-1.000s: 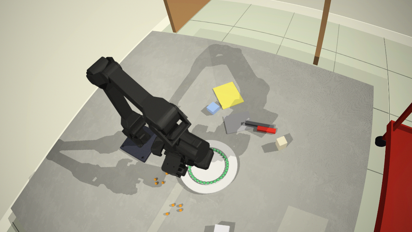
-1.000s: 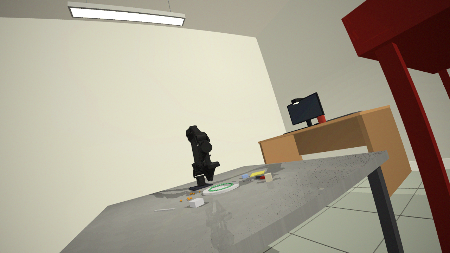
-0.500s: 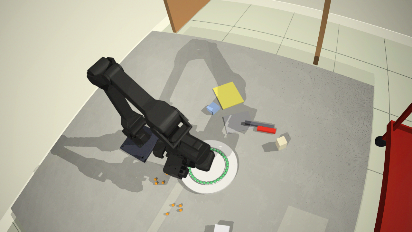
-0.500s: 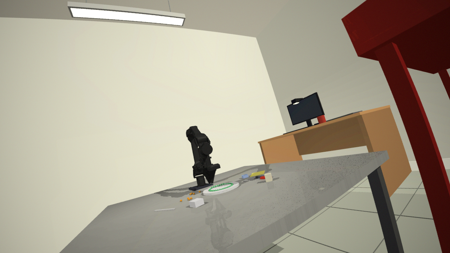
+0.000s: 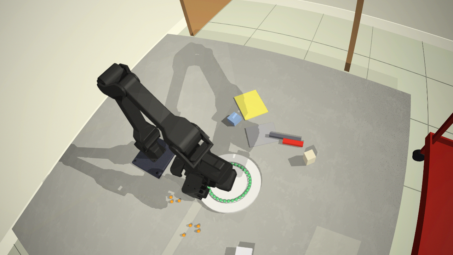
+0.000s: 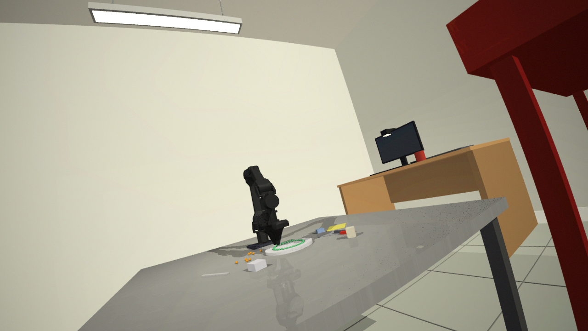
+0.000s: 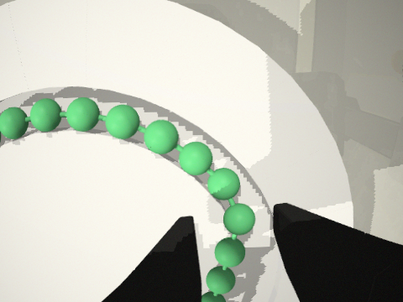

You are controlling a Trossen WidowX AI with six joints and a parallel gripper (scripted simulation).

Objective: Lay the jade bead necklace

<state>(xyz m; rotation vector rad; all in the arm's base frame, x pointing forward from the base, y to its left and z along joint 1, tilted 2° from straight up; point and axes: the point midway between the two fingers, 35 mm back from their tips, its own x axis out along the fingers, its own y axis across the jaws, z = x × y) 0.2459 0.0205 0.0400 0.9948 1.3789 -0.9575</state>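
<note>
Now: the inner disc 40 mm to the left of my gripper tip, 40 mm ahead of it and 10 mm below it. Round my gripper tip: blue cube (240 mm to the left, 90 mm behind, 10 mm below); grey sheet (250 mm to the left, 30 mm ahead, 20 mm below); bead board (40 mm to the left, 40 mm ahead, 10 mm below).
</note>
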